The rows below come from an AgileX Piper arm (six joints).
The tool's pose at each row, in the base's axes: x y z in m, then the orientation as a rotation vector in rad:
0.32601, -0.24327, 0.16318, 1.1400, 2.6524, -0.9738
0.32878, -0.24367, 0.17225, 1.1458, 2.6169, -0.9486
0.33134, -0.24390, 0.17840, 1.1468, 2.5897, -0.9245
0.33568, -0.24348, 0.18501, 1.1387, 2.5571, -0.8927
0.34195, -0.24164, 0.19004, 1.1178, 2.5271, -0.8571
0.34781, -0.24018, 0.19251, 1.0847, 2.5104, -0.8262
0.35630, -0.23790, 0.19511, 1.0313, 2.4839, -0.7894
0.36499, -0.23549, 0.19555, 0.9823, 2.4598, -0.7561
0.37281, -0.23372, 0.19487, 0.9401, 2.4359, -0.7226
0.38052, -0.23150, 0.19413, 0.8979, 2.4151, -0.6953
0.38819, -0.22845, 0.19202, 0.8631, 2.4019, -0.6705
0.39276, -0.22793, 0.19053, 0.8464, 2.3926, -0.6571
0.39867, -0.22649, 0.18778, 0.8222, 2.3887, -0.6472
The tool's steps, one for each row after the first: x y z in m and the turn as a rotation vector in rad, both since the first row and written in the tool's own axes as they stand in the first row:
-0.00514, -0.00304, -0.00738, -0.0201, -0.0246, 0.0243
-0.00909, -0.00461, -0.01251, -0.0395, -0.0451, 0.0421
-0.01406, -0.00488, -0.01867, -0.0666, -0.0744, 0.0596
-0.01903, -0.00228, -0.02472, -0.0986, -0.1084, 0.0702
-0.02311, 0.00118, -0.02845, -0.1282, -0.1386, 0.0671
-0.02861, 0.00678, -0.03318, -0.1670, -0.1868, 0.0593
-0.03349, 0.01371, -0.03631, -0.2025, -0.2303, 0.0511
-0.03777, 0.02030, -0.03804, -0.2372, -0.2697, 0.0456
-0.04168, 0.02707, -0.03997, -0.2672, -0.3066, 0.0370
-0.04460, 0.03496, -0.04130, -0.2932, -0.3335, 0.0277
-0.04708, 0.03912, -0.04114, -0.3073, -0.3485, 0.0248
-0.04953, 0.04531, -0.04074, -0.3192, -0.3632, 0.0143

